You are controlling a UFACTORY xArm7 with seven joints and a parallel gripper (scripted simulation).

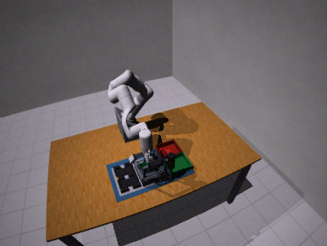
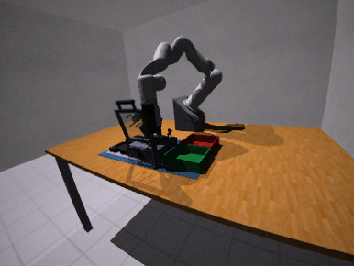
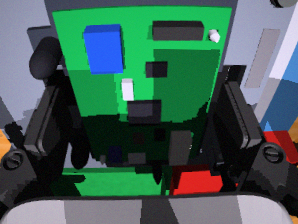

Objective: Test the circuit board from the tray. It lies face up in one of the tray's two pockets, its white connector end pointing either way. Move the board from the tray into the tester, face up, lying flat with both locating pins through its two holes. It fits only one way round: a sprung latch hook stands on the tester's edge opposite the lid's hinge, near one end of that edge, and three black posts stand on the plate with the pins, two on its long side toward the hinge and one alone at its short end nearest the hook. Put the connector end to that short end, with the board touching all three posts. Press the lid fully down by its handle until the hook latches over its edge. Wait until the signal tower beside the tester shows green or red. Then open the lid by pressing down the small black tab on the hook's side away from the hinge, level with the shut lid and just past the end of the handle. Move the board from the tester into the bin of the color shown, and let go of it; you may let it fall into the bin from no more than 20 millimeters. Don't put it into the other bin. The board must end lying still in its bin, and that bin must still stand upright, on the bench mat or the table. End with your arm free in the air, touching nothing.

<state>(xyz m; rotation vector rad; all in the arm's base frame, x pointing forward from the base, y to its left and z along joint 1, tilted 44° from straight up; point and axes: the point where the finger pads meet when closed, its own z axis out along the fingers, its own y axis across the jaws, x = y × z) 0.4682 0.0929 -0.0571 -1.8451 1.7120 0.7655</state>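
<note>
Now: the green circuit board right at my hand. From my hand the other things lie so: grey tester plate: 10 mm to the left, 10 mm below; then tester lid: 120 mm ahead, 100 mm above, 10 mm to the left; then green bin: 200 mm to the left, 60 mm below, 30 mm ahead.
</note>
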